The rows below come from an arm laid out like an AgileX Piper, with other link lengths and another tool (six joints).
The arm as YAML. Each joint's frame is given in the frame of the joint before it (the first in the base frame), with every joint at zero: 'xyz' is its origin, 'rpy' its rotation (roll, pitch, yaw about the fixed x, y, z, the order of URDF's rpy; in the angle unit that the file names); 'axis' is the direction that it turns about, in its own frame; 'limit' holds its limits. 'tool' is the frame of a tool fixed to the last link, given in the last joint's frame.
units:
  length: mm
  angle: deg
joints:
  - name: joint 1
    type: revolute
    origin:
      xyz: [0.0, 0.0, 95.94]
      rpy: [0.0, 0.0, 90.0]
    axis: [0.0, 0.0, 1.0]
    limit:
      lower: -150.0
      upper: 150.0
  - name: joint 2
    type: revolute
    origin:
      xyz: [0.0, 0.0, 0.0]
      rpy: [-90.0, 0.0, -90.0]
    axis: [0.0, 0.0, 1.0]
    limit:
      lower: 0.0
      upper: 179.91
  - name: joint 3
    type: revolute
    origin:
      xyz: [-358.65, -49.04, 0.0]
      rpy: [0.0, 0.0, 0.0]
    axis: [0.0, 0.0, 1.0]
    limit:
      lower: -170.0
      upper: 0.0
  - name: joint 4
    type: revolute
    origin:
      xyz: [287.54, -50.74, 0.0]
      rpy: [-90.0, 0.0, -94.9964]
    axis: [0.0, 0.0, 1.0]
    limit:
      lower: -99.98
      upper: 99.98
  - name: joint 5
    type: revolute
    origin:
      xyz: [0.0, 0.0, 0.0]
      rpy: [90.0, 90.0, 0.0]
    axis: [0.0, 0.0, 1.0]
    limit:
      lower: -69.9
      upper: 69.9
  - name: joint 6
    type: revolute
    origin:
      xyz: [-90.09, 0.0, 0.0]
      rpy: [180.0, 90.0, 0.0]
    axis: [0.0, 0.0, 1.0]
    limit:
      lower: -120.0
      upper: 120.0
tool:
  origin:
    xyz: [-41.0, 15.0, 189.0]
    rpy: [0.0, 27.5, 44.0]
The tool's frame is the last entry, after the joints.
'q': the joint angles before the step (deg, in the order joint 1, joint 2, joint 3, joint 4, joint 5, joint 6). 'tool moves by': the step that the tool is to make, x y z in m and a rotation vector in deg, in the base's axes. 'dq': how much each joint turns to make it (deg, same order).
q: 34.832, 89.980, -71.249, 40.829, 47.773, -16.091
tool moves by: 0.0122, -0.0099, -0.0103, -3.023, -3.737, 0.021
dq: -0.006, 0.006, -0.002, -4.488, -1.718, -0.003
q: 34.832, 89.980, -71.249, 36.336, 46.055, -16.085
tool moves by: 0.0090, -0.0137, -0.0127, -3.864, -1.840, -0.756
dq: 0.006, 0.001, 0.005, -5.701, -0.386, 2.556
